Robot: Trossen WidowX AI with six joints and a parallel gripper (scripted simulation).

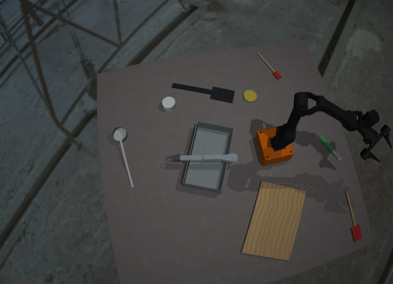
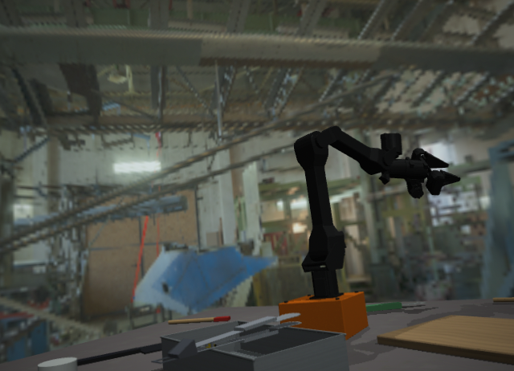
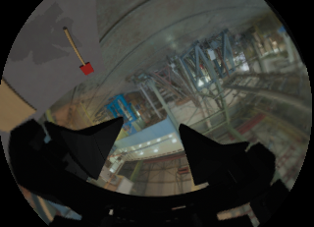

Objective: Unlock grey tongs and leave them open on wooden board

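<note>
Right now my gripper tip is 72 cm short of the grey roasting tin, 34 cm to the left of it and 34 cm above it. The rest, counted from my gripper tip: wooden board: 50 cm ahead, 36 cm below, 4 cm to the left; then green-handled knife: 36 cm below, 21 cm to the right, 7 cm ahead; then yellow disc: 61 cm to the right, 42 cm ahead, 36 cm below.
</note>
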